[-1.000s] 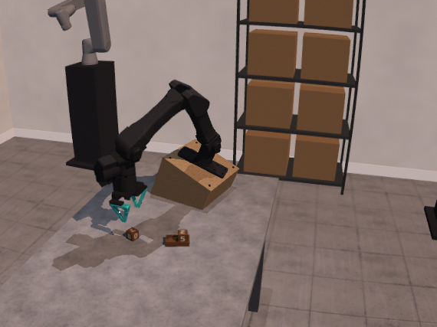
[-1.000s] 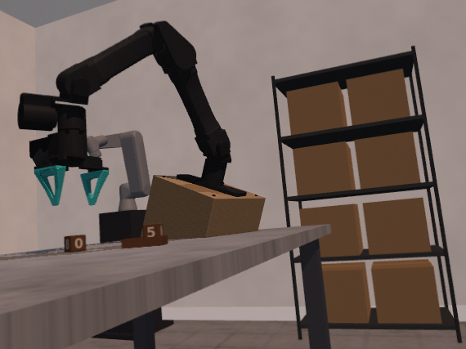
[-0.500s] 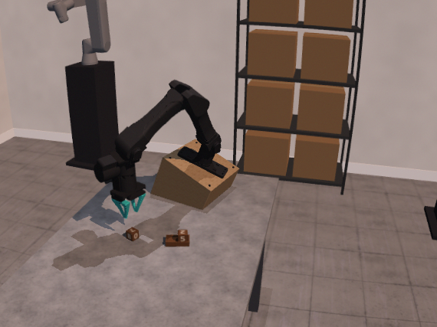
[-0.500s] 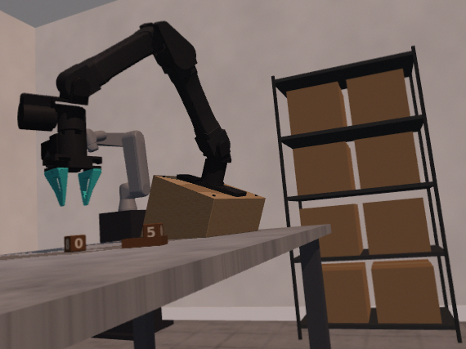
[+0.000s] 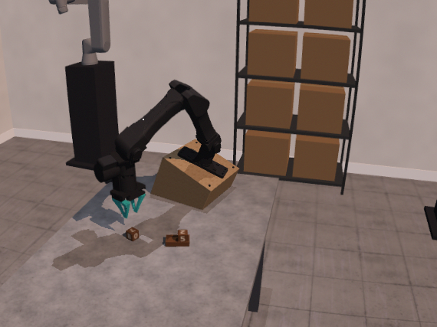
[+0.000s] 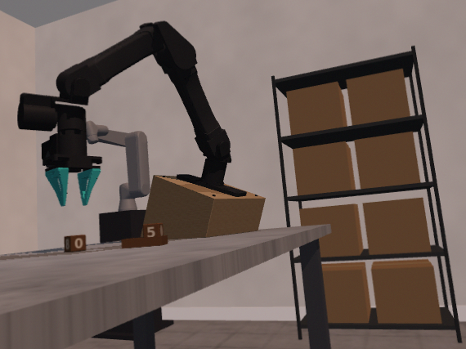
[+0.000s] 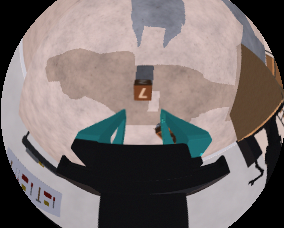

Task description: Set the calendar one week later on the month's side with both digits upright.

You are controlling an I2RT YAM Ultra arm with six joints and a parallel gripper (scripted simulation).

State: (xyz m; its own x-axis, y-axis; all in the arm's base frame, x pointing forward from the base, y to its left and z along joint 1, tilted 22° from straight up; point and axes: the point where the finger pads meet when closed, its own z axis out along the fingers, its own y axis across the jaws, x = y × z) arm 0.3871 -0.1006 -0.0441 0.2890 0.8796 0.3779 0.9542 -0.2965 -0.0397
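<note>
Right now my hand is 80 mm above the brown cube. Round my hand: brown calendar tray 150 mm to the left, 90 mm below, 30 mm behind.
</note>
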